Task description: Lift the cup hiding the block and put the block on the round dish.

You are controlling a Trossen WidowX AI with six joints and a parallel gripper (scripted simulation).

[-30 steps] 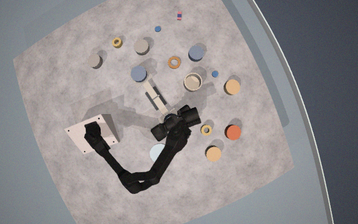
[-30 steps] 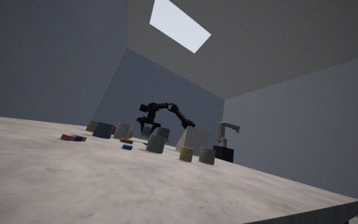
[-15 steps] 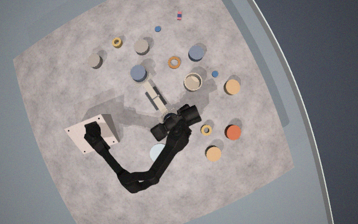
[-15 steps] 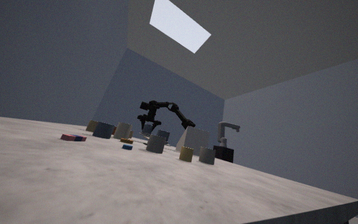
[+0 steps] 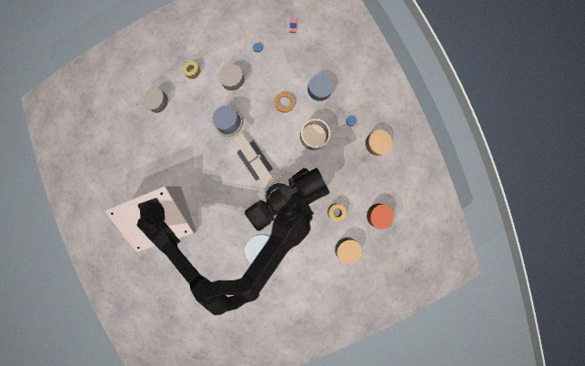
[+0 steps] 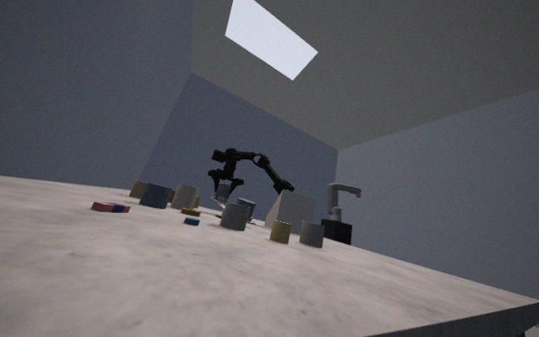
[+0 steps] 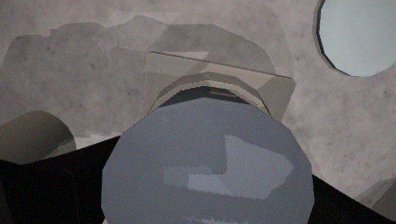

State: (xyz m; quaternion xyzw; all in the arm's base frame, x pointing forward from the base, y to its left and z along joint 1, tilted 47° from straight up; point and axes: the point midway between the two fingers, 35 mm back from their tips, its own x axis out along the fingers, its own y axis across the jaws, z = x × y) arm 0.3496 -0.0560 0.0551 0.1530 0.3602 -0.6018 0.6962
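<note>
My gripper tip is 20 mm above the green block. Also, from my gripper tip: pale blue round dish (130 mm to the right, 100 mm below, 100 mm behind); balance beam (120 mm to the left, 70 mm below, 40 mm behind); beige cup (140 mm to the left, 140 mm ahead, 70 mm below).
</note>
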